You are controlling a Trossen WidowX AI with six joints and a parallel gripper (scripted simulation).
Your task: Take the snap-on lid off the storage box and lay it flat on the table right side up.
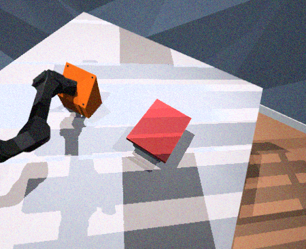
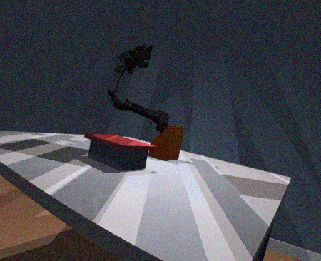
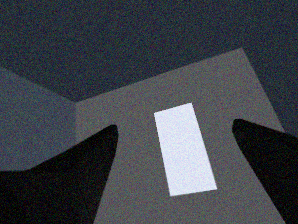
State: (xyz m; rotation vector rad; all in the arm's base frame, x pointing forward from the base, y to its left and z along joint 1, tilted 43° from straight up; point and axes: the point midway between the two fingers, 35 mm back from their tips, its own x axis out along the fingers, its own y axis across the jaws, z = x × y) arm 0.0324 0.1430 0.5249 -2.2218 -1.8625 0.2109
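The red lid is 54 cm below my gripper tip, 42 cm ahead of it and 23 cm to the left of it. The rest, counted from my gripper tip: storage box (58 cm below, 42 cm ahead, 23 cm to the left).
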